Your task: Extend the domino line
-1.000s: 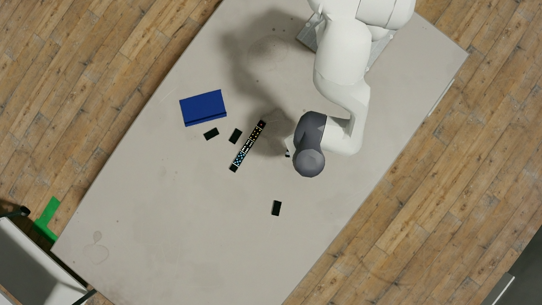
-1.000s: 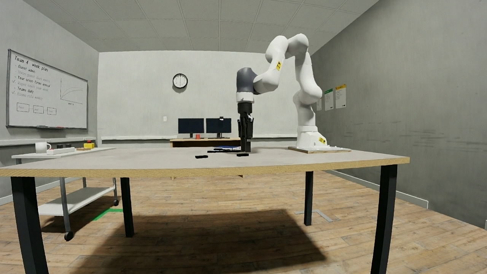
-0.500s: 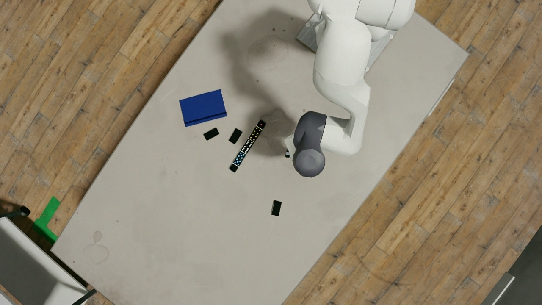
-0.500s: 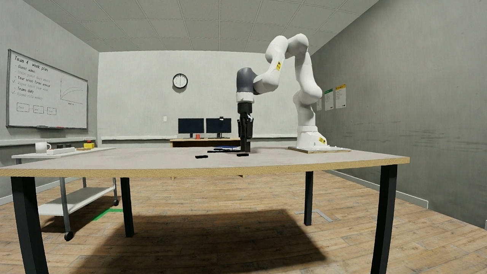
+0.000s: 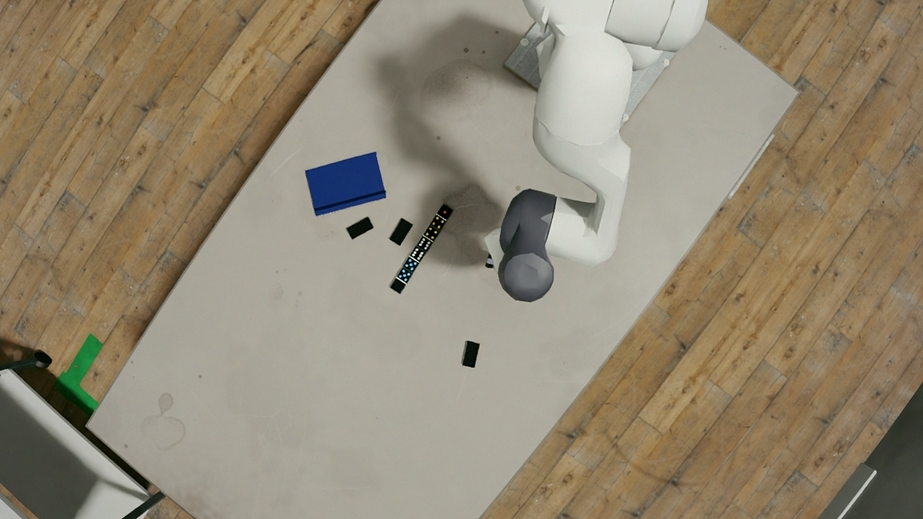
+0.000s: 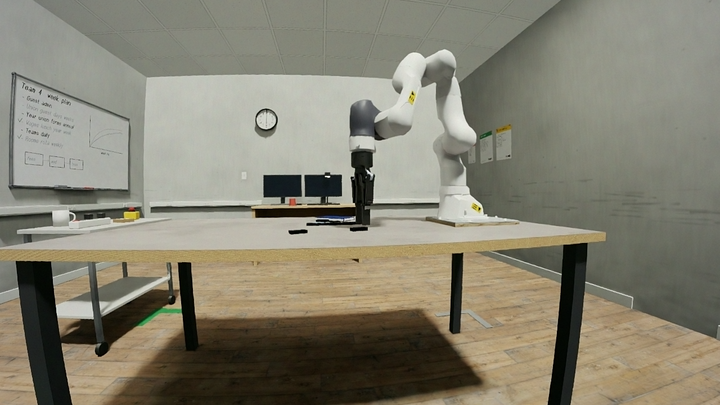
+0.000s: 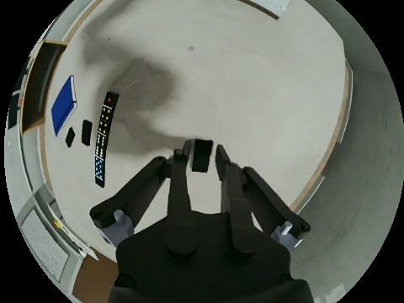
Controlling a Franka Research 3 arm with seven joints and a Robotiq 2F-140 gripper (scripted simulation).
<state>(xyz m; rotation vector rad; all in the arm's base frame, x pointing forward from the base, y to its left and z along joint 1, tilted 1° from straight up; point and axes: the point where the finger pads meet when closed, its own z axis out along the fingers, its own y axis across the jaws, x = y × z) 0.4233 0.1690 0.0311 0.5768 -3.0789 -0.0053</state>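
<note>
Now: hand 10 mm short of the domino, 10 mm to the right of it and 50 mm above it. From my hand the other things lie so: blue book (90 mm ahead, 420 mm to the right, 40 mm below).
</note>
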